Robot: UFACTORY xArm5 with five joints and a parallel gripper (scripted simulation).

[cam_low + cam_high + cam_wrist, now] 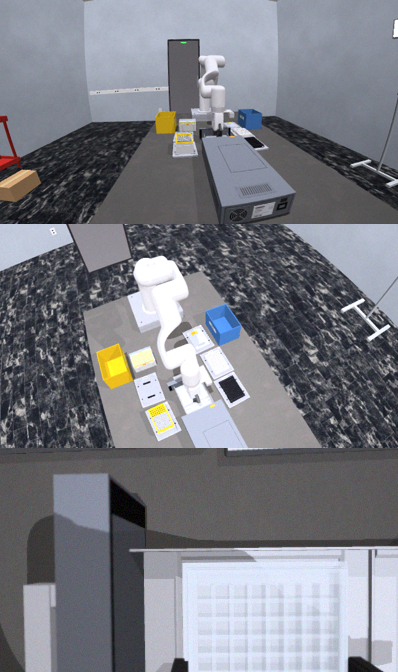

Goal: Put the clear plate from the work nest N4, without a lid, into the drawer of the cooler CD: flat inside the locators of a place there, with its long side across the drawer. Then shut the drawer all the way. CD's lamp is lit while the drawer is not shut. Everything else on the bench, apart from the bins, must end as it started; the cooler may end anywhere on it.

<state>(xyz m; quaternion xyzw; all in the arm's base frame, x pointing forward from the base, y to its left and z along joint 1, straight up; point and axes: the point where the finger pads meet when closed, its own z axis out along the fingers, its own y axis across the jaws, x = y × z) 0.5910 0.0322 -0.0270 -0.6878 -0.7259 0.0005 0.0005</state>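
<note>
The clear plate is 10 mm below my hand. Round my hand: cooler drawer: 30 mm ahead; then grey cooler CD: 180 mm ahead, 10 mm to the left; then black plate: 50 mm ahead, 190 mm to the left, 20 mm below.
</note>
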